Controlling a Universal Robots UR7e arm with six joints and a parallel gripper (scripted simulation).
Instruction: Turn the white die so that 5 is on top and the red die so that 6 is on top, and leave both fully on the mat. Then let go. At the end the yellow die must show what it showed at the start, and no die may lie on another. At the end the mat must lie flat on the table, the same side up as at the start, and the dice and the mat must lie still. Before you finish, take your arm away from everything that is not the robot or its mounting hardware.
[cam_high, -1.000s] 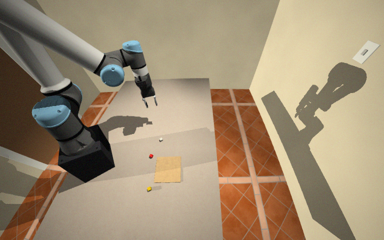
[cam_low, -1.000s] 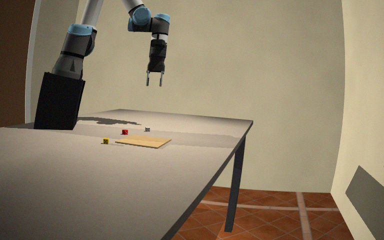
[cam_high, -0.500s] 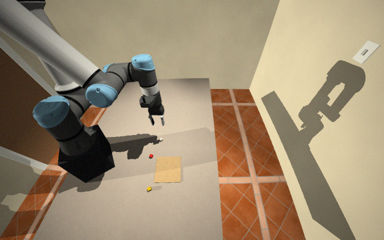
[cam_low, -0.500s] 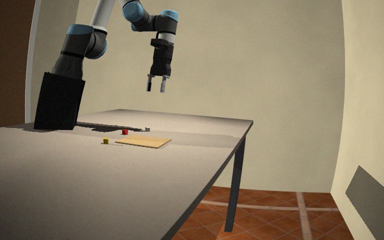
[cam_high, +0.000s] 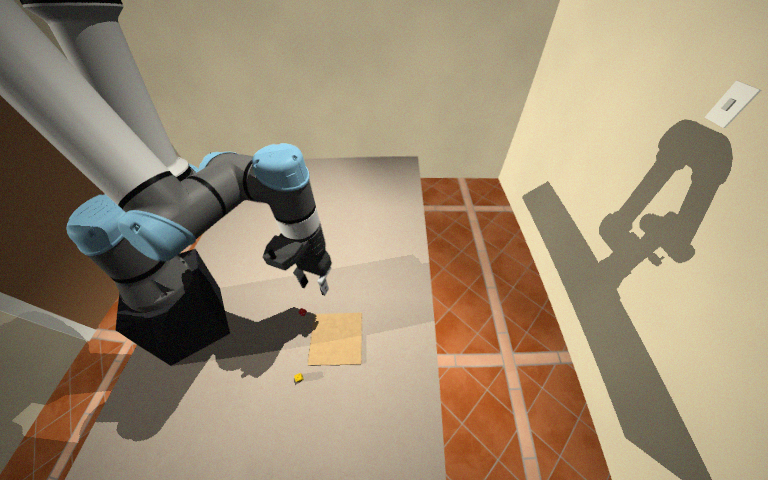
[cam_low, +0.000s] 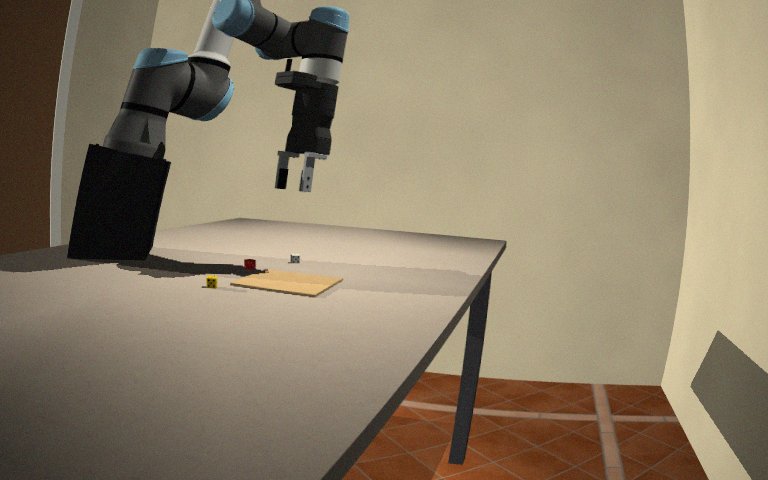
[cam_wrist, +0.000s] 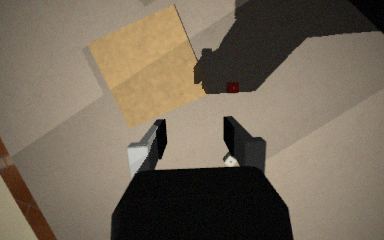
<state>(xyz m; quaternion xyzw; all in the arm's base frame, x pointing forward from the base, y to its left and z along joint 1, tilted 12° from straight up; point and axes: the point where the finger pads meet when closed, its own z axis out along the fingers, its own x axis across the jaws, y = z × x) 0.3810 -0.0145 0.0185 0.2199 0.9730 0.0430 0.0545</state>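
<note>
The yellow die is 7 cm behind my hand, 18 cm to the right of it and 15 cm below it. From my hand the other things lie so: white die: 2 cm behind, 10 cm to the left, 15 cm below; red die: 8 cm behind, 15 cm below; tan mat: 2 cm ahead, 8 cm to the right, 15 cm below.
</note>
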